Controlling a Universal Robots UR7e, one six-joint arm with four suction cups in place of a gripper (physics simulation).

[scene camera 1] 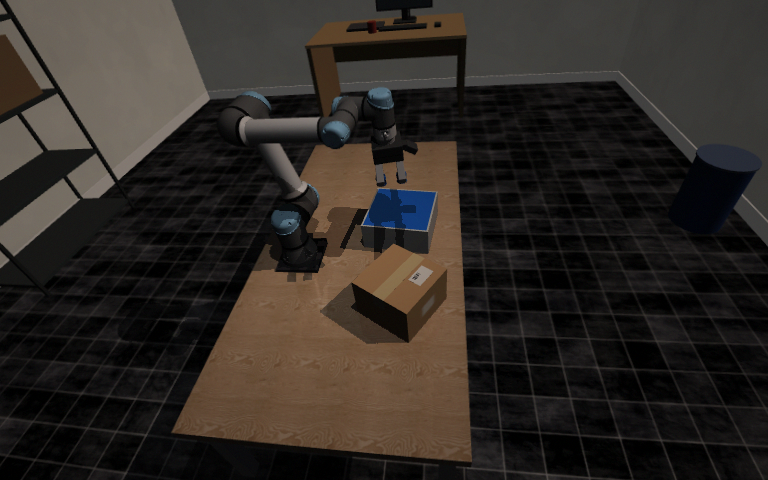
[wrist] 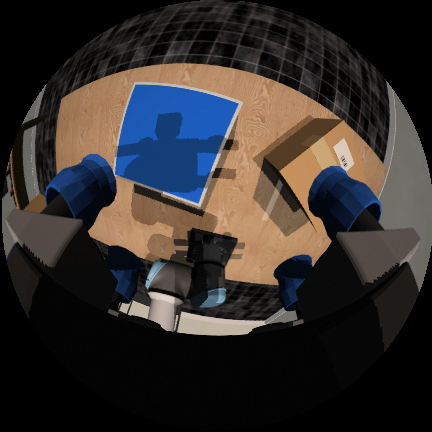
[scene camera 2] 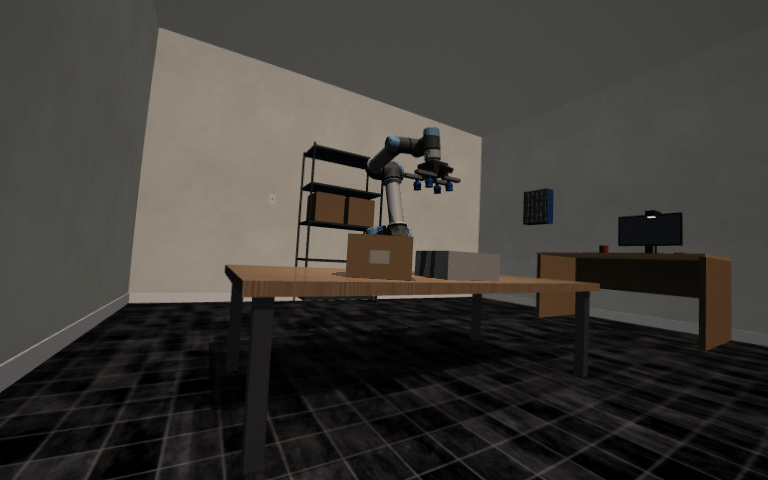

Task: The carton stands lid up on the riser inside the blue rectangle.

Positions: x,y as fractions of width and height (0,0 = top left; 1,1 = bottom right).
Labels:
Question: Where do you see a grey riser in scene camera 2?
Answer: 0.59,0.55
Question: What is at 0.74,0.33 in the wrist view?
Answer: A brown carton.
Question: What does my suction head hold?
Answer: Nothing.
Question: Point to a brown carton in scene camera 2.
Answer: At 0.51,0.54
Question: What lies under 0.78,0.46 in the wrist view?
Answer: My suction head.

